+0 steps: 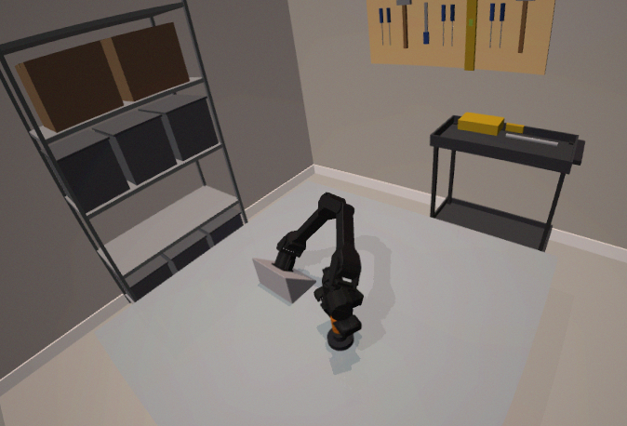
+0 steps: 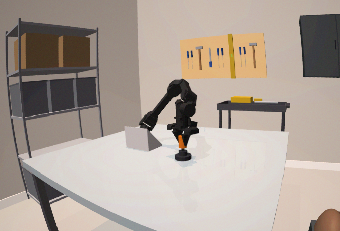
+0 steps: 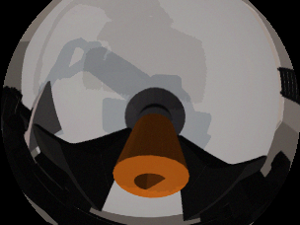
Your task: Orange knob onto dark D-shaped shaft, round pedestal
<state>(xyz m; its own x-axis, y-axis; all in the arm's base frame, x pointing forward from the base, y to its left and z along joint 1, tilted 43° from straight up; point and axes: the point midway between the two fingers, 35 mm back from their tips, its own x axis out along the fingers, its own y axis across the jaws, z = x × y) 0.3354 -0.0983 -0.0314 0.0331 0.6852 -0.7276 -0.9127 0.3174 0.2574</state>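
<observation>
Right now my gripper tip is 20 mm below the orange knob. Round my gripper tip: dark round pedestal 40 mm below.
</observation>
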